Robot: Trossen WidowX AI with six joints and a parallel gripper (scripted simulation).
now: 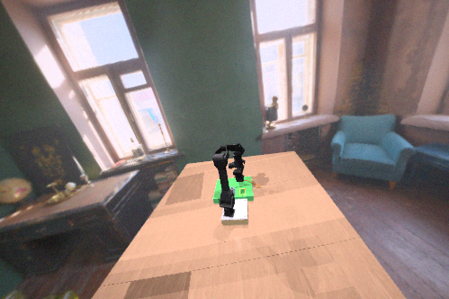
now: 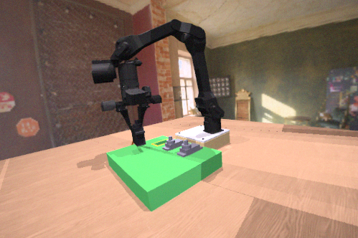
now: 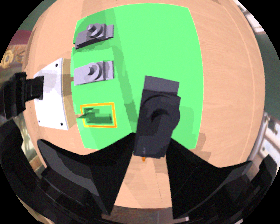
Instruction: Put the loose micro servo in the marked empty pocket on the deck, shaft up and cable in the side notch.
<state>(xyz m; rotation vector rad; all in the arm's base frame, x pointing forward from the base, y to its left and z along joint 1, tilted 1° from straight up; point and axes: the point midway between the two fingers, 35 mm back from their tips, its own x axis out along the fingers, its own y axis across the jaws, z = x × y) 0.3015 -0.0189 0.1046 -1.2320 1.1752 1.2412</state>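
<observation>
My gripper tip is 8 cm to the right of the green deck and 10 cm above it.
</observation>
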